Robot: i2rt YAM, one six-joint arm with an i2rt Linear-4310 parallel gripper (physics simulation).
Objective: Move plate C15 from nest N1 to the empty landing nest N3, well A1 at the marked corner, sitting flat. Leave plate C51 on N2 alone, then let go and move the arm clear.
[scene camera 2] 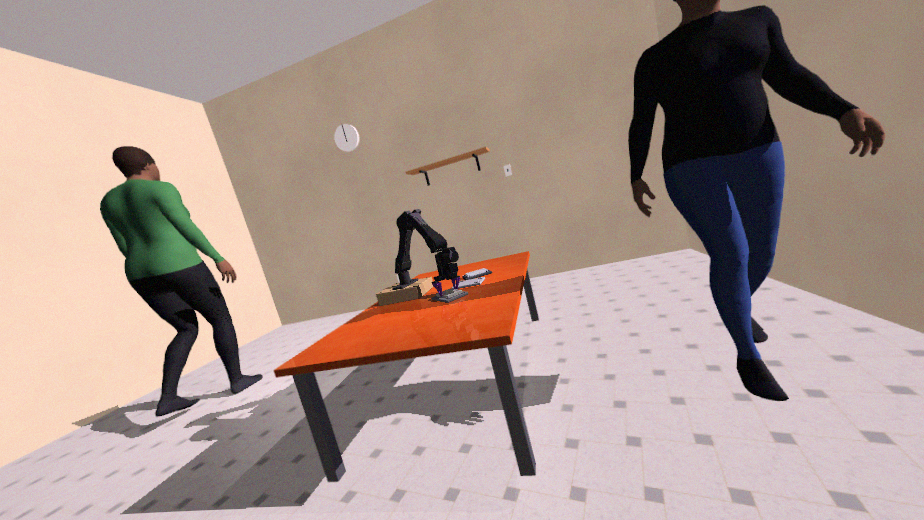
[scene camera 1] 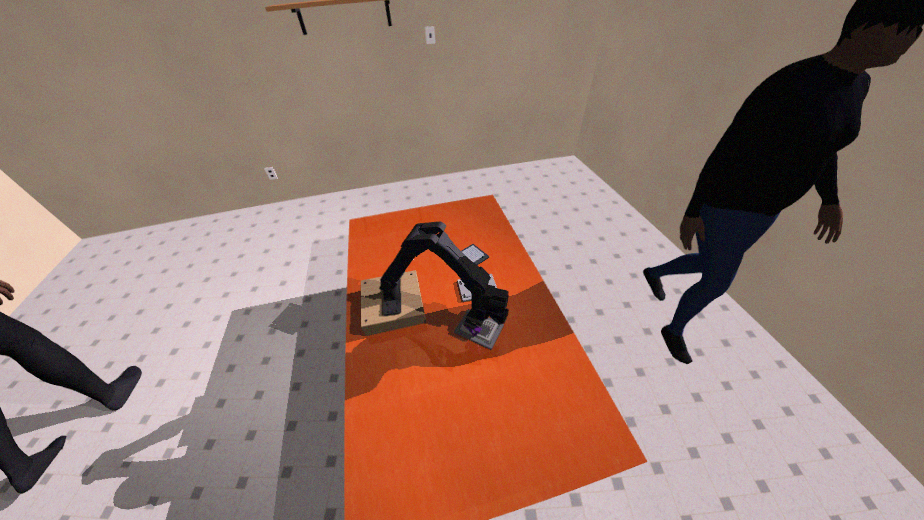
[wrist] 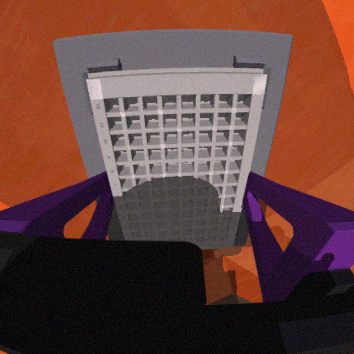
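Note:
Plate C15 [scene camera 1: 489,328] [wrist: 175,85], a pale multi-well plate, sits in the grey nest N1 [wrist: 175,45] under the arm. My gripper [scene camera 2: 448,291] [wrist: 178,177] has its purple fingers against the plate's two long sides and is shut on it. In the wrist view the plate's far end lies between the nest's two dark corner stops, and shadow covers its near half. Two more pale-topped items, one in the middle [scene camera 1: 464,289] [scene camera 2: 473,282] and one farther back [scene camera 1: 473,252] [scene camera 2: 477,273], lie beyond the arm. Which is plate C51 on N2 and which is N3 is too small to tell.
The arm stands on a wooden base block [scene camera 1: 407,316] [scene camera 2: 400,294] on the orange table [scene camera 1: 478,426] [scene camera 2: 413,329]. The middle item lies close beside the gripper. A person in black [scene camera 1: 762,135] [scene camera 2: 717,90] and one in green [scene camera 2: 158,226] stand off the table.

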